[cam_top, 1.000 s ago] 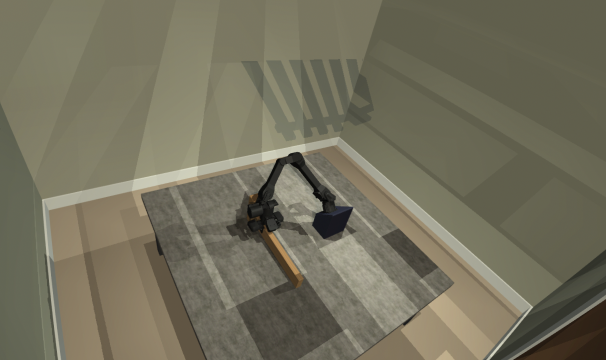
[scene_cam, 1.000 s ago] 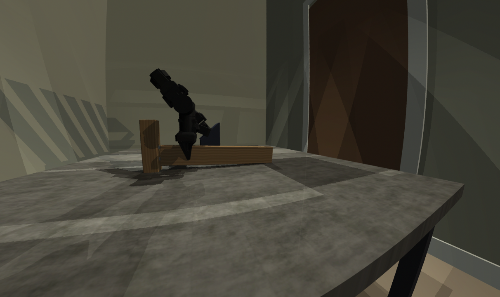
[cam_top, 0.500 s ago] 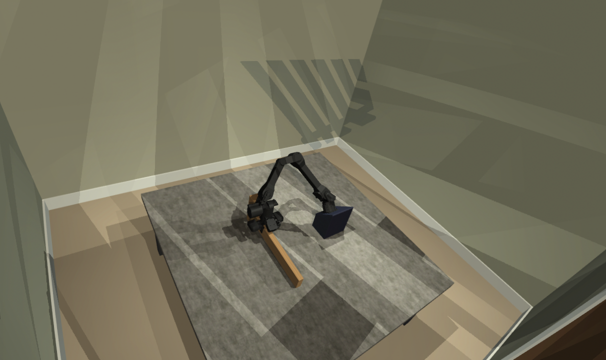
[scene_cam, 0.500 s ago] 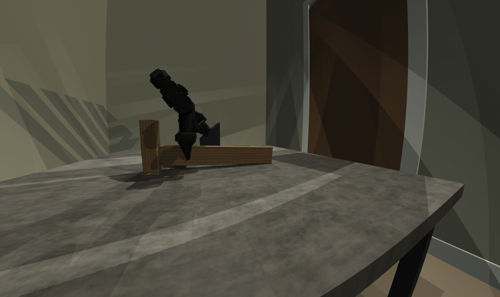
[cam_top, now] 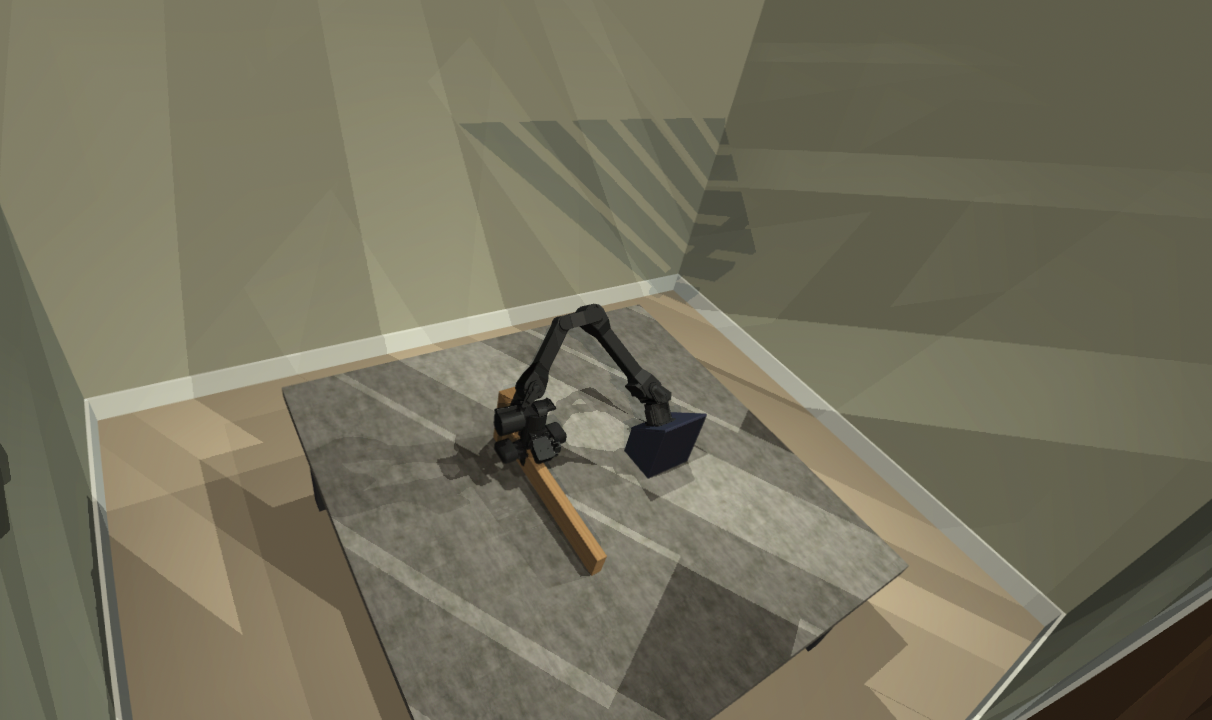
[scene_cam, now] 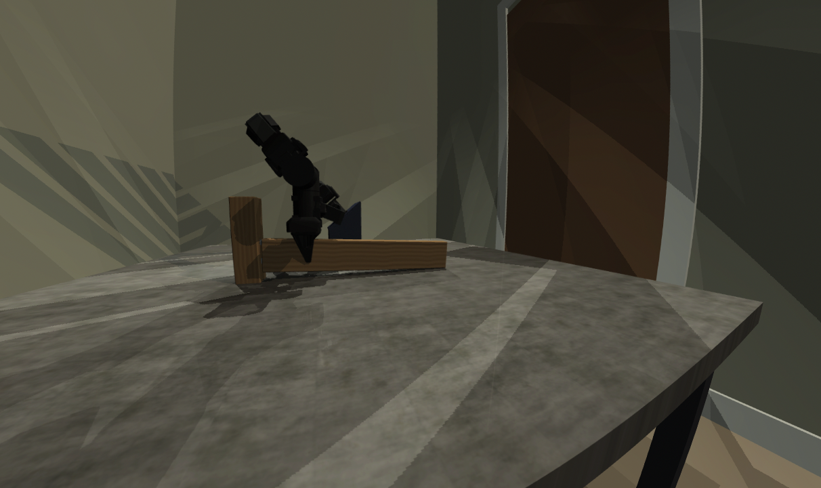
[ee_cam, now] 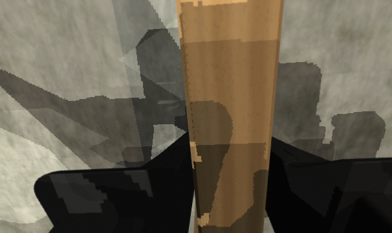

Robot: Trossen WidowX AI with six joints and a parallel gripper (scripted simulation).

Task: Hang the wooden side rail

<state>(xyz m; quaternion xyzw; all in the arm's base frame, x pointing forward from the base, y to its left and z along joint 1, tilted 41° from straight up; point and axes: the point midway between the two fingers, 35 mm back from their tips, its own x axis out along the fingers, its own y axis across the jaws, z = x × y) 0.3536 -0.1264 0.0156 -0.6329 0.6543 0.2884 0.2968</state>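
My gripper tip is now 120 mm to the left of the headboard post and 40 mm below it.
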